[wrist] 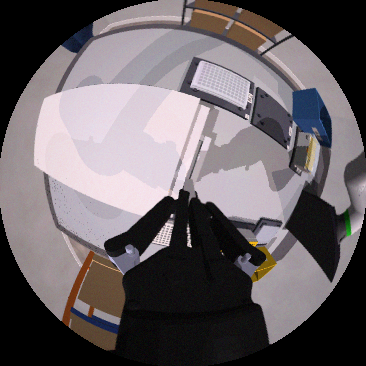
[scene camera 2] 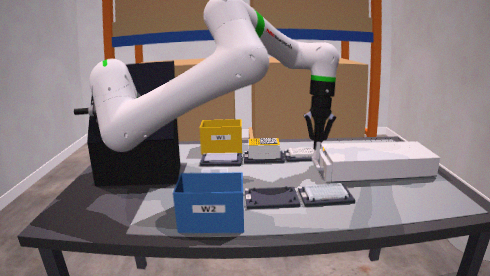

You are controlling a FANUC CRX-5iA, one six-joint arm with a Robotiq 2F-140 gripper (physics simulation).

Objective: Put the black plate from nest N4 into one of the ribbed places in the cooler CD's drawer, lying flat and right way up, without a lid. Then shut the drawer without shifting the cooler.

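Places are measured from the arm's base along level axes (x left, y back, z up), in millimetres.
Pixels of known places: gripper, fingertip midpoint: (wrist: 186,185) (scene camera 2: 316,157).
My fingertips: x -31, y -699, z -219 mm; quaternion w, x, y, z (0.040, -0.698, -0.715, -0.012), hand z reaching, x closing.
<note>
Ahead of a thing's pixels: the offset from my fingertips to its top centre. "spot": to the spot under its first point.
The cooler CD, a long white box @[dx -71, dy -243, dz +37 mm] (scene camera 2: 385,160) (wrist: 115,145), lies at the right of the table. Its drawer front @[dx -42, dy -16, dz +24 mm] (scene camera 2: 326,169) (wrist: 197,131) stands against the body, with no dark gap showing in the wrist view; the drawer looks shut. The ribbed places and the black plate do not show. My gripper (scene camera 2: 317,143) (wrist: 186,185) is shut and empty, pointing down at the drawer front's outer side, by its handle; whether it touches cannot be told. An empty dark nest @[dx -215, dy +215, dz -25 mm] (scene camera 2: 272,196) (wrist: 272,117) lies near the front; its label is unreadable.
A nest with a clear plate @[spot: dx -252, dy +46, dz -22 mm] (scene camera 2: 326,192) (wrist: 222,84) lies in front of the cooler. The blue bin W2 @[dx -322, dy +406, dz +73 mm] (scene camera 2: 209,210) (wrist: 311,107) stands front left. The yellow bin W1 @[dx +312, dy +336, dz +73 mm] (scene camera 2: 220,137), a tip box @[dx +162, dy +172, dz +30 mm] (scene camera 2: 264,150) and a white plate @[dx +150, dy +0, dz -20 mm] (scene camera 2: 300,151) stand behind.
</note>
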